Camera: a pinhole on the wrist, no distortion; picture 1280 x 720 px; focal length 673.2 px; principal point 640.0 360.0 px. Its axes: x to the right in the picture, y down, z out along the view. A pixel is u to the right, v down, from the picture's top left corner.
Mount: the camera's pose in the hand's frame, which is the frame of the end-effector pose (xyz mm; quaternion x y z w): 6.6 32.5 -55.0 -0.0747 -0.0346 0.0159 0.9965
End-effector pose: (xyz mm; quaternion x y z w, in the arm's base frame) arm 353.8 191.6 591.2 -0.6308 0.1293 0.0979 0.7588
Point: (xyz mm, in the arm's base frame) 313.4 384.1 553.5
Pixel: 590 405
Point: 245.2 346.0 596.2
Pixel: 321 354
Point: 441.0 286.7 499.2
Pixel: 1206 457
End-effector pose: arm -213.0 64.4 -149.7 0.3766 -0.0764 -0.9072 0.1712
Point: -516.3 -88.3 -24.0
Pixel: 1009 375
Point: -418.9 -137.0 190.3
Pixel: 663 543
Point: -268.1 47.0 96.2
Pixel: 383 356
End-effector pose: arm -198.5 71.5 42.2 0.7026 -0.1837 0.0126 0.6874
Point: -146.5 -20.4 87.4
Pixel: 1107 217
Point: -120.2 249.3 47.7
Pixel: behind the camera
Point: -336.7 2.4 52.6
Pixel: 205 337
